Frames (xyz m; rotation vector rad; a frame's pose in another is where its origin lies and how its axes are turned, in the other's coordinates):
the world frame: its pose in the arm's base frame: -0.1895 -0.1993 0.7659 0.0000 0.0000 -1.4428
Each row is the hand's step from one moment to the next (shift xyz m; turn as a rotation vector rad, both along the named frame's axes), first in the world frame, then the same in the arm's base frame.
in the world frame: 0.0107 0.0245 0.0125 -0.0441 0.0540 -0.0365
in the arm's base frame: 0.0257 -0.0075 0.0125 0.0479 0.0506 -0.0365
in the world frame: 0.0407 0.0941 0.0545 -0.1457 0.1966 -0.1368
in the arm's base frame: 0.0985 -0.0284 0.0545 0.1764 0.1696 -0.1368
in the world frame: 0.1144 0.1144 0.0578 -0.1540 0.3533 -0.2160
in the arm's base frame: 0.1281 -0.0989 0.0578 0.3308 0.1978 -0.2160
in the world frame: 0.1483 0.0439 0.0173 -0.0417 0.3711 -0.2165
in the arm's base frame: 0.0625 -0.1415 0.0173 0.3627 0.0887 -0.2165
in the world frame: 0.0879 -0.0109 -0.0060 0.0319 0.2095 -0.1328
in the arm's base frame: 0.0004 -0.0886 -0.0060 0.2119 -0.0049 -0.1328
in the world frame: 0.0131 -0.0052 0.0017 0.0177 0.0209 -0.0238
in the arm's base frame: -0.0035 -0.0137 0.0017 0.0230 -0.0149 -0.0238
